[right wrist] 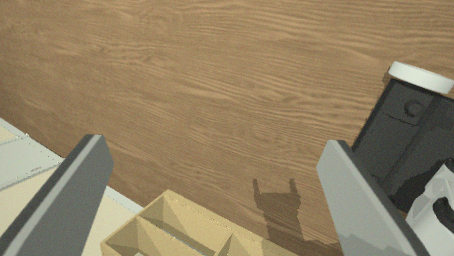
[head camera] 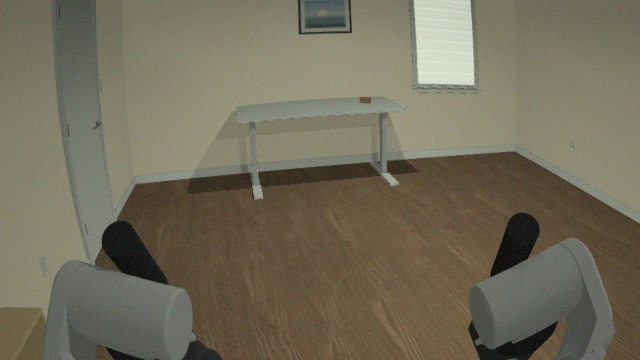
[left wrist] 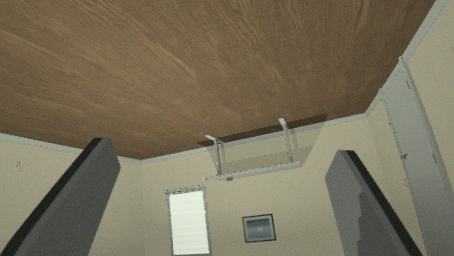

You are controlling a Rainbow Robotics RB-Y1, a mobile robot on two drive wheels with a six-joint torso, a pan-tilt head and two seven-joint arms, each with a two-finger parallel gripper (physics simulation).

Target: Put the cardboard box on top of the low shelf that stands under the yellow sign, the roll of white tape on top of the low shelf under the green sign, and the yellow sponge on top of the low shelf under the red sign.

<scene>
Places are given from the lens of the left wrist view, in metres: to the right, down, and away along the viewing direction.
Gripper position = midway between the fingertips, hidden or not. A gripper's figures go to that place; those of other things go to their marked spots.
left gripper (left wrist: 223, 159): 0.00, 0.01, 0.11
table (left wrist: 292, 165): 0.99, 0.57, 3.54
picture (left wrist: 261, 227): 0.60, 1.74, 4.04
The marked spots on the table and the picture are 1.33 m apart.
</scene>
